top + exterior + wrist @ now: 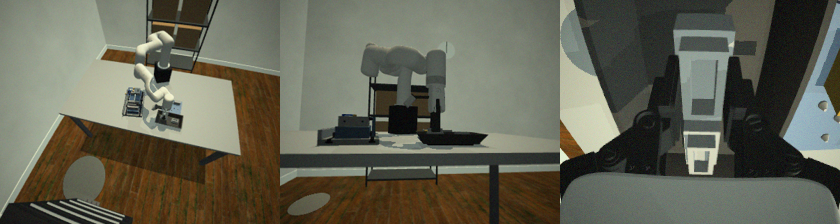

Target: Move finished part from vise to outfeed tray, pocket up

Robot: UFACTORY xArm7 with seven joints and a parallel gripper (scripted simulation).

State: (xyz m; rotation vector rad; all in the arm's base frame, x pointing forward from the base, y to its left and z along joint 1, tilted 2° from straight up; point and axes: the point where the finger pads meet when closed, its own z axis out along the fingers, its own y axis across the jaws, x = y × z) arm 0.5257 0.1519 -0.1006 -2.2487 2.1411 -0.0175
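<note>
The yellow block lies 12 cm behind my hand and 4 cm below it. Also, from my hand: vise: 9 cm behind, 32 cm to the right, 3 cm below; then blue plate: 17 cm behind, 4 cm to the left, 6 cm below.
</note>
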